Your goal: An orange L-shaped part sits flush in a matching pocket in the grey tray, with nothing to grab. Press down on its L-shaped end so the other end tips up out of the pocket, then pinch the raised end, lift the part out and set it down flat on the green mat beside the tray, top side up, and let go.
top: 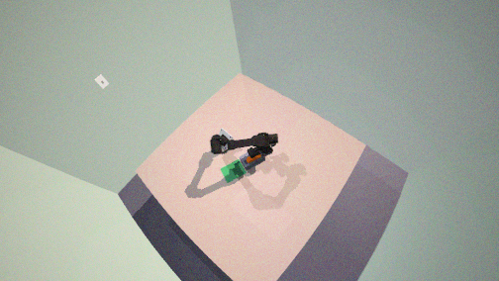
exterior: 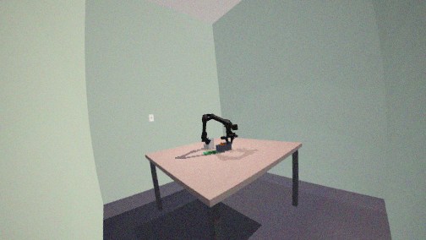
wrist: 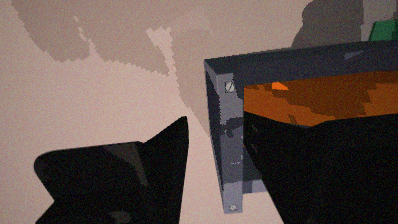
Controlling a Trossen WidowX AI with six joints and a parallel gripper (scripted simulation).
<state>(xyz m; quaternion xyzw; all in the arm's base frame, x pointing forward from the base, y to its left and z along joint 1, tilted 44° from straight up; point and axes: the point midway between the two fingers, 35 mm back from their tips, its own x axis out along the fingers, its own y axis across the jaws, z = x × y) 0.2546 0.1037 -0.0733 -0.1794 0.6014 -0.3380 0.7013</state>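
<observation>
The orange L-shaped part is 5 cm to the right of my gripper tip, 2 cm behind it and 1 cm below it. From my gripper tip the other things lie so: green mat: 22 cm to the right, 7 cm below, 7 cm behind.
</observation>
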